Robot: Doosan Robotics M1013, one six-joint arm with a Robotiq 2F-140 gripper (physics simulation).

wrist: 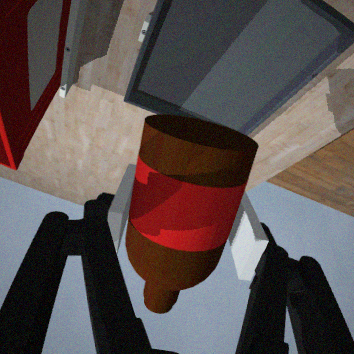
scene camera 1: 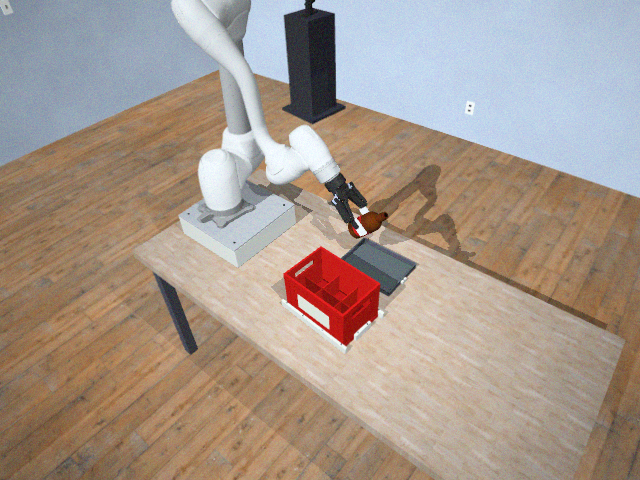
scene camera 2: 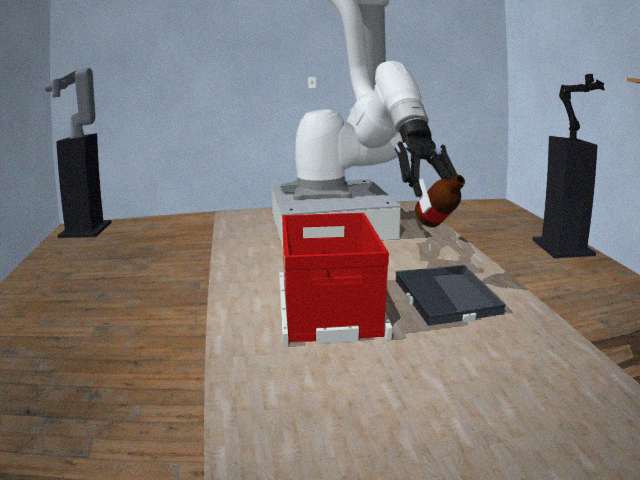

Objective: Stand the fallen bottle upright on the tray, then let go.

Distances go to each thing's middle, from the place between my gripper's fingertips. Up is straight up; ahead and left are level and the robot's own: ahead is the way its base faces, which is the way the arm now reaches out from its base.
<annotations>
My gripper is now 2 cm below the brown bottle (scene camera 2: pixel 445 195) and 1 cm past it.
</annotations>
